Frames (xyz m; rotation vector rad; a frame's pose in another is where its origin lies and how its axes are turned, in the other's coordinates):
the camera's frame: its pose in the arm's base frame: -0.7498 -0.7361 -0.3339 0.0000 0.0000 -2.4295
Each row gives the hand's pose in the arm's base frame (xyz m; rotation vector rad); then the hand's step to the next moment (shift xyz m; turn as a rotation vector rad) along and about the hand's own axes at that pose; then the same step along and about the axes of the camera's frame.
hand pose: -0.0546 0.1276 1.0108 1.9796 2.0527 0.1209
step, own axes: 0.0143 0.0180 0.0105 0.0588 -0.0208 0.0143
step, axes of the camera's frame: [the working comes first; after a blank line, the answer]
step, axes of the arm's base frame: 0.0199 0.0137 -0.0075 -0.0173 0.0551 -0.0276

-0.0240 0.0026 -0.0075 -0.0229 -0.0530 -0.0276
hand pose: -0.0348 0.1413 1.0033 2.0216 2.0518 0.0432
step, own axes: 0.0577 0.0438 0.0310 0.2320 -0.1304 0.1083
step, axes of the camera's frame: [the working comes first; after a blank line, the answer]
step, axes of the arm's base frame: 0.0493 0.0533 -0.0305 -0.1050 0.2075 -0.1687

-0.0722 -0.0081 -0.0305 -0.0561 -0.2257 -0.1687
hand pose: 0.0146 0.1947 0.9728 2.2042 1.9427 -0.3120
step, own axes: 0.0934 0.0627 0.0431 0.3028 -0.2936 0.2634
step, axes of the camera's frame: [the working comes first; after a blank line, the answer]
step, axes of the arm's base frame: 0.0720 0.0692 -0.0673 -0.2637 0.2526 -0.3376

-0.0997 -0.0053 -0.0673 0.0345 -0.3635 -0.3376
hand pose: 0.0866 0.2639 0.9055 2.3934 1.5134 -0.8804
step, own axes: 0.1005 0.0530 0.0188 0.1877 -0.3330 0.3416
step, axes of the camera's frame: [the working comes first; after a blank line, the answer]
step, axes of the arm's base frame: 0.0698 0.0438 -0.0804 -0.3636 0.1484 -0.3296

-0.0815 0.0124 -0.0804 0.1783 -0.3499 -0.3296
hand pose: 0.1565 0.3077 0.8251 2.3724 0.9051 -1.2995
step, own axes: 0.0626 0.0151 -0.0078 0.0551 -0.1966 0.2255
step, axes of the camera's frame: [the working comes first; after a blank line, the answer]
step, axes of the arm's base frame: 0.0397 0.0168 -0.0485 -0.2523 0.0537 -0.1613

-0.0410 0.0132 -0.0485 0.1559 -0.2055 -0.1613
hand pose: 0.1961 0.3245 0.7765 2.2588 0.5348 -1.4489
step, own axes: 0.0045 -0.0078 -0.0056 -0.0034 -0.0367 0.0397
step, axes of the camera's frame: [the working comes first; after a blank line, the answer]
step, axes of the arm's base frame: 0.0020 0.0100 -0.0030 -0.0506 0.0099 -0.0167

-0.0080 -0.0063 -0.0030 0.0318 -0.0405 -0.0167
